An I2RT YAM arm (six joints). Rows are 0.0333 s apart.
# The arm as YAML. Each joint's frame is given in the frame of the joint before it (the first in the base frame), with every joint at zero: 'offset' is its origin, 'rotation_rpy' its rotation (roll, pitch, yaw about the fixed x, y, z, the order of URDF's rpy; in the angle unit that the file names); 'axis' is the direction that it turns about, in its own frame. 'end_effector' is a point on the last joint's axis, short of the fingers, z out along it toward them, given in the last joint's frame.
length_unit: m
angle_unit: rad
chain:
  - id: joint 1
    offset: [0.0, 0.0, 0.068]
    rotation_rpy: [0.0, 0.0, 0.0]
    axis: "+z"
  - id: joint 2
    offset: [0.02, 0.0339, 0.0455]
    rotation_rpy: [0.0, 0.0, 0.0]
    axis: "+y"
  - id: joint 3
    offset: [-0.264, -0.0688, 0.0]
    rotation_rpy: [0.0, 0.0, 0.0]
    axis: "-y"
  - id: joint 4
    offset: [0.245, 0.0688, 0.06]
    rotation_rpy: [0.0, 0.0, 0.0]
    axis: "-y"
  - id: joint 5
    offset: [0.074, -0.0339, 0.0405]
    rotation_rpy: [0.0, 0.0, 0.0]
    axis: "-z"
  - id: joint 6
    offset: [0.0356, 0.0, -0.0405]
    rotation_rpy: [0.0, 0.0, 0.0]
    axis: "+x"
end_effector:
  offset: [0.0, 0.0, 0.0]
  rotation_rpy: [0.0, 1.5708, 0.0]
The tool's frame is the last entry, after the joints.
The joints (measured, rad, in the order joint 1, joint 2, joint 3, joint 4, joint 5, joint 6), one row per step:
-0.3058 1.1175 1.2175 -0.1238 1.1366 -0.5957
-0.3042 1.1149 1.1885 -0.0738 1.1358 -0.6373
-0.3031 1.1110 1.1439 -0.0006 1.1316 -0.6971
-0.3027 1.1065 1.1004 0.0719 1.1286 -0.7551
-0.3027 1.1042 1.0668 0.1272 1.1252 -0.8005
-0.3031 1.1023 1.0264 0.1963 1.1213 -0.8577
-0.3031 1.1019 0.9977 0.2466 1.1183 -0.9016
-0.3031 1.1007 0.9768 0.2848 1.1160 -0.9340
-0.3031 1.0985 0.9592 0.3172 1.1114 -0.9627
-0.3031 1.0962 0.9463 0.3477 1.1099 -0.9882
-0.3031 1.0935 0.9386 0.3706 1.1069 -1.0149
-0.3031 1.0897 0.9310 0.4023 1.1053 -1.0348
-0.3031 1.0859 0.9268 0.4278 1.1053 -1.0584
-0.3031 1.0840 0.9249 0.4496 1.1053 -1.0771
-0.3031 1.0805 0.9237 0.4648 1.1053 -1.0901
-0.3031 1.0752 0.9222 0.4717 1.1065 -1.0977
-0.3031 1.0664 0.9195 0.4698 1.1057 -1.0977
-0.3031 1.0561 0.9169 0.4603 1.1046 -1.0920
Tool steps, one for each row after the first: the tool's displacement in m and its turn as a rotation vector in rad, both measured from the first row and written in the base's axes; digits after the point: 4 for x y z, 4 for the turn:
0.0017 -0.0001 -0.0045 -0.0125 0.0187 0.0026
0.0038 -0.0005 -0.0119 -0.0302 0.0470 0.0075
0.0052 -0.0007 -0.0190 -0.0482 0.0726 0.0097
0.0063 -0.0010 -0.0248 -0.0619 0.0947 0.0116
0.0073 -0.0014 -0.0318 -0.0794 0.1222 0.0125
0.0081 -0.0016 -0.0370 -0.0926 0.1448 0.0130
0.0083 -0.0016 -0.0404 -0.1030 0.1593 0.0130
0.0081 -0.0015 -0.0430 -0.1132 0.1715 0.0153
0.0076 -0.0013 -0.0442 -0.1231 0.1779 0.0141
0.0069 -0.0010 -0.0442 -0.1330 0.1873 0.0143
0.0056 -0.0006 -0.0431 -0.1446 0.1805 0.0123
0.0042 -0.0002 -0.0415 -0.1553 0.1800 0.0086
0.0033 0.0001 -0.0398 -0.1643 0.1778 0.0053
0.0020 0.0005 -0.0382 -0.1712 0.1740 0.0026
0.0004 0.0010 -0.0370 -0.1749 0.1714 -0.0002
-0.0017 0.0017 -0.0362 -0.1764 0.1674 0.0001
-0.0041 0.0025 -0.0358 -0.1756 0.1635 0.0017

